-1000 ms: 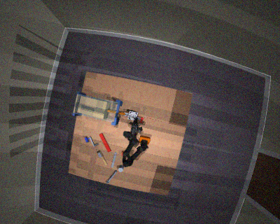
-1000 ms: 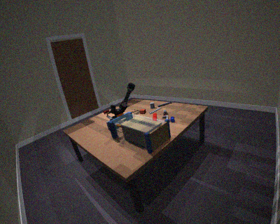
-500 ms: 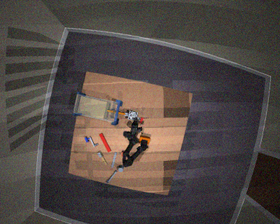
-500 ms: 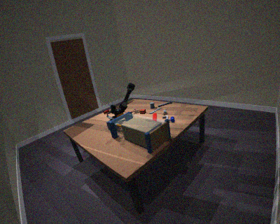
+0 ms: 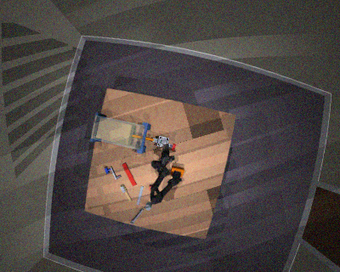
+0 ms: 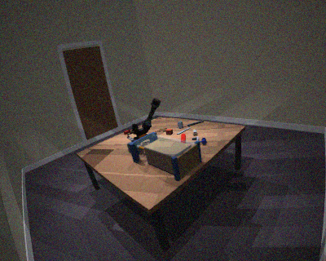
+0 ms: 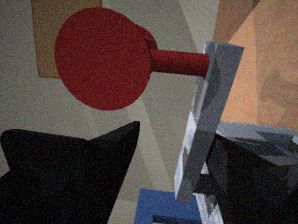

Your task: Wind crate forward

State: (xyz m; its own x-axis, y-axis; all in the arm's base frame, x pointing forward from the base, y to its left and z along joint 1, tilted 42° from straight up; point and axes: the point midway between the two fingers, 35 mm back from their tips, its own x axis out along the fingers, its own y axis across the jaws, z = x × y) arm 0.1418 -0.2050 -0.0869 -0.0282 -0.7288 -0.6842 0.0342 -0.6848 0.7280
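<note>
My gripper tip is now 1 cm to the right of the red-knobbed winch handle, 1 cm past it and 1 cm above it. From my gripper tip the other things lie so: blue frame (21 cm ahead, 3 cm below); grey hand winch (10 cm below, 3 cm ahead, 1 cm to the right); red knob (5 cm behind, 2 cm to the left, 2 cm above).
</note>
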